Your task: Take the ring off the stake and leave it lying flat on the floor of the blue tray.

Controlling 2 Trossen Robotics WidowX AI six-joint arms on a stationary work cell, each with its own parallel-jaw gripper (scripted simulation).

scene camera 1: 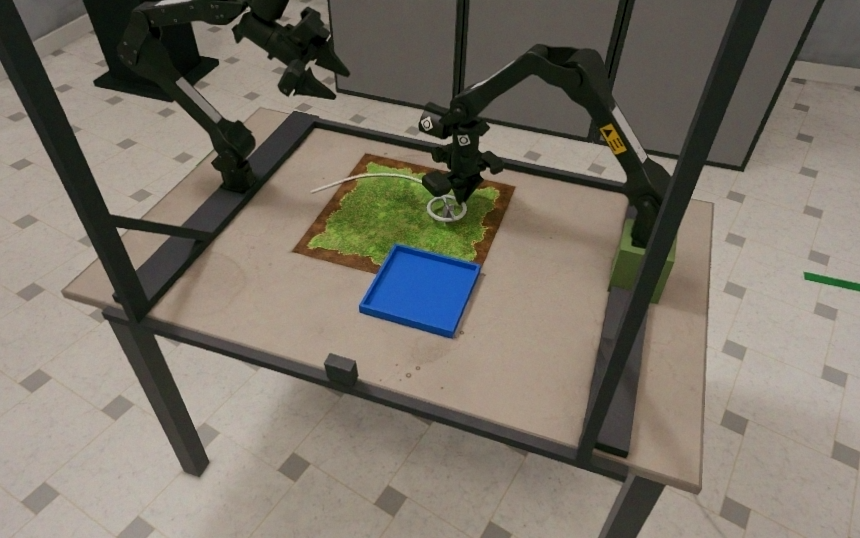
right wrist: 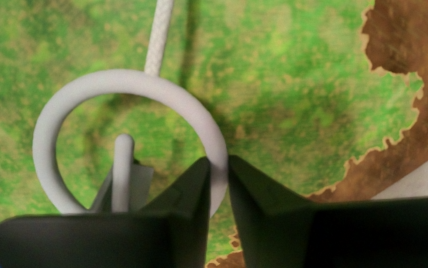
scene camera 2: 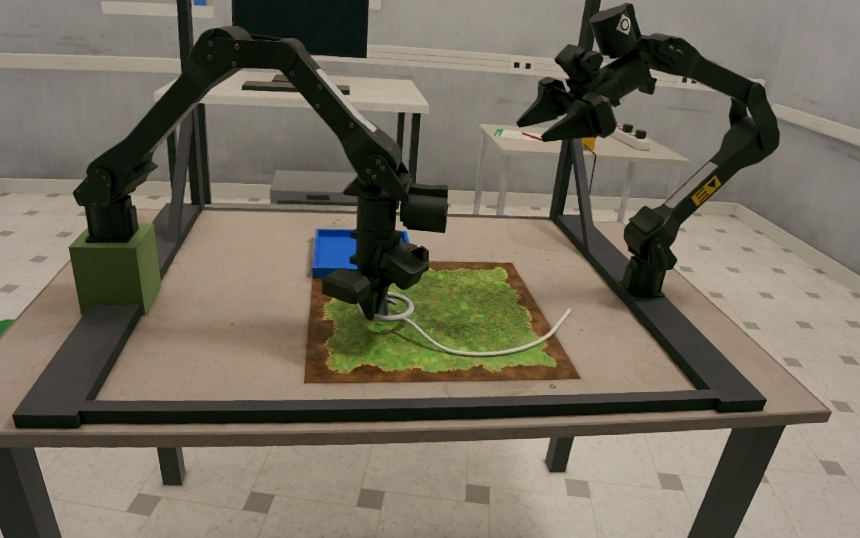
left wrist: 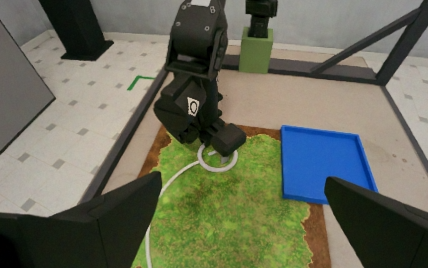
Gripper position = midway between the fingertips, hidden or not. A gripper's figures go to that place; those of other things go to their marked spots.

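Labels:
There's a blue tray (scene camera 1: 427, 291) sitting 1.28 m from the lens. My left gripper (scene camera 1: 342, 86) is at 1.32 m from the lens, and for my right gripper (scene camera 1: 461, 203) it's 1.47 m from the lens.

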